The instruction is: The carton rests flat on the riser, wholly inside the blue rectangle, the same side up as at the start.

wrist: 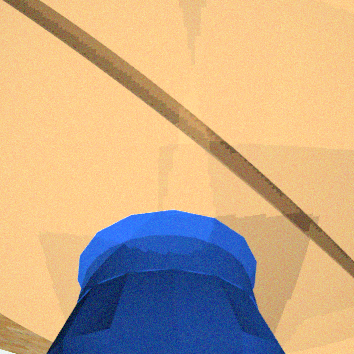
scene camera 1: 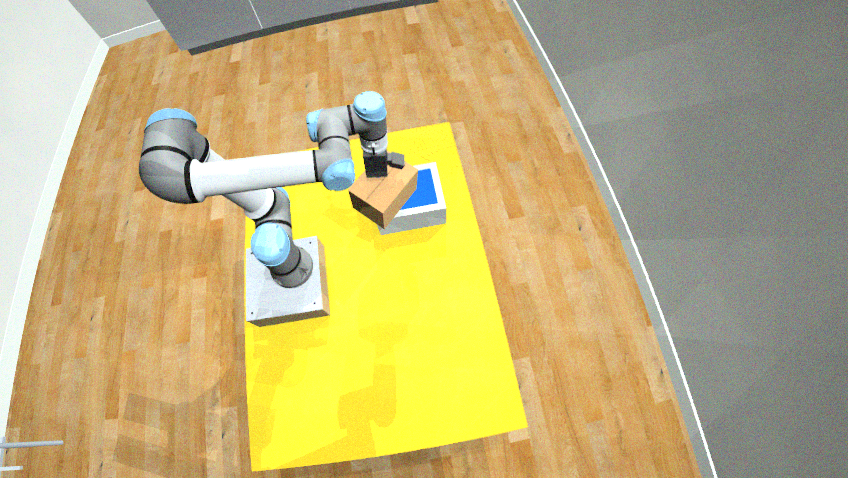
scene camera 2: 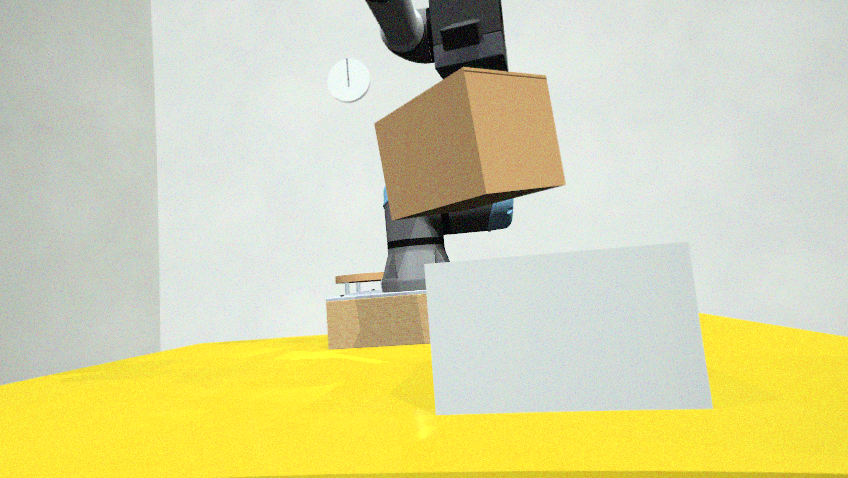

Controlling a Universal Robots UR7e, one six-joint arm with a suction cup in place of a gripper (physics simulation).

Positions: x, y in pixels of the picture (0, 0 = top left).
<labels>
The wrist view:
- my suction cup: 170, 274
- brown carton: 236, 117, held by my suction cup
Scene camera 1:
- brown carton: 379, 199
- riser: 426, 207, on the table
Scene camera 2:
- brown carton: 480, 136
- riser: 617, 329
</labels>
